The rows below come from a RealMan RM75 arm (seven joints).
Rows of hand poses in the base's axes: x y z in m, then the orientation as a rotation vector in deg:
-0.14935, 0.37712, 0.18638, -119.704, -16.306, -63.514
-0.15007, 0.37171, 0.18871, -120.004, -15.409, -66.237
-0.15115, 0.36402, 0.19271, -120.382, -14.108, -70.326
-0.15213, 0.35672, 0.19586, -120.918, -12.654, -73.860
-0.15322, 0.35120, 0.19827, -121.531, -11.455, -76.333
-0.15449, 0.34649, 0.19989, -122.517, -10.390, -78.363
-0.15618, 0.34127, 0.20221, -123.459, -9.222, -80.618
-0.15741, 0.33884, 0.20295, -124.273, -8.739, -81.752
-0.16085, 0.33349, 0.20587, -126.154, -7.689, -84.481
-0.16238, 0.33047, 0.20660, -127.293, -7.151, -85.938
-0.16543, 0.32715, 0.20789, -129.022, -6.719, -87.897
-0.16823, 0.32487, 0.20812, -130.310, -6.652, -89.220
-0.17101, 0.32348, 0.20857, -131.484, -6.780, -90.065
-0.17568, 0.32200, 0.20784, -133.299, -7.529, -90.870
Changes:
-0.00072, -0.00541, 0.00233, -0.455, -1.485, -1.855
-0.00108, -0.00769, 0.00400, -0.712, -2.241, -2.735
-0.00098, -0.00730, 0.00315, -0.712, -1.763, -2.642
-0.00109, -0.00552, 0.00241, -0.648, -1.099, -2.047
-0.00127, -0.00471, 0.00162, -0.899, -0.715, -1.916
-0.00169, -0.00522, 0.00232, -0.913, -0.841, -2.052
-0.00123, -0.00243, 0.00074, -0.773, -0.322, -1.108
-0.00344, -0.00535, 0.00292, -1.871, -0.814, -2.559
-0.00153, -0.00302, 0.00073, -1.121, -0.384, -1.403
-0.00305, -0.00332, 0.00129, -1.788, -0.485, -1.799
-0.00280, -0.00228, 0.00023, -1.395, -0.313, -1.138
-0.00278, -0.00139, 0.00045, -1.218, -0.094, -0.783
-0.00467, -0.00148, -0.00073, -1.926, 0.082, -0.709

